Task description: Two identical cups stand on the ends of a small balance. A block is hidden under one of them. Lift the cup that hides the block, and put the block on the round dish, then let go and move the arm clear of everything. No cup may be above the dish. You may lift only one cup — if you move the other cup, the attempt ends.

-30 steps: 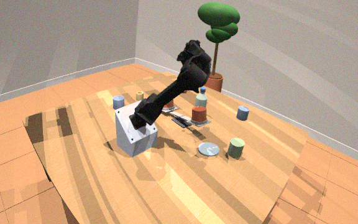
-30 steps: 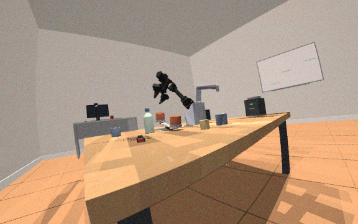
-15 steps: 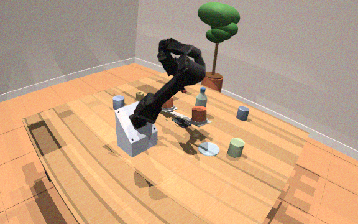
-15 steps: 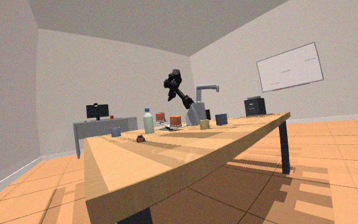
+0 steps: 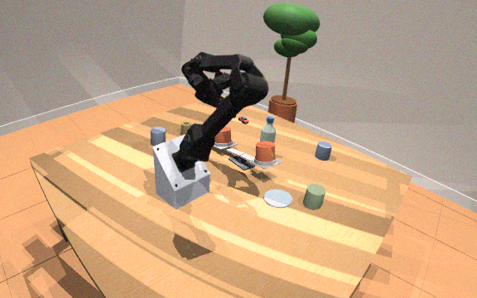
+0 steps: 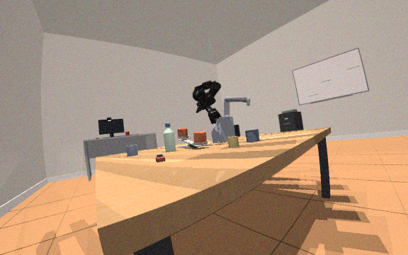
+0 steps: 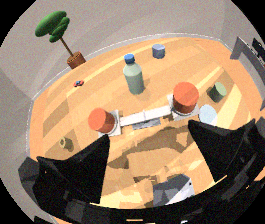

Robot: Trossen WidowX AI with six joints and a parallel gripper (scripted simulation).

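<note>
Now: gripper tip 110 mm short of the pale green block, 120 mm to the right of it and 190 mm above it. Also, from my gripper tip: pale green bottle: 230 mm ahead, 30 mm to the right, 120 mm below; then red cup: 70 mm ahead, 150 mm to the right, 120 mm below; then small balance: 100 mm ahead, 20 mm to the right, 210 mm below.
</note>
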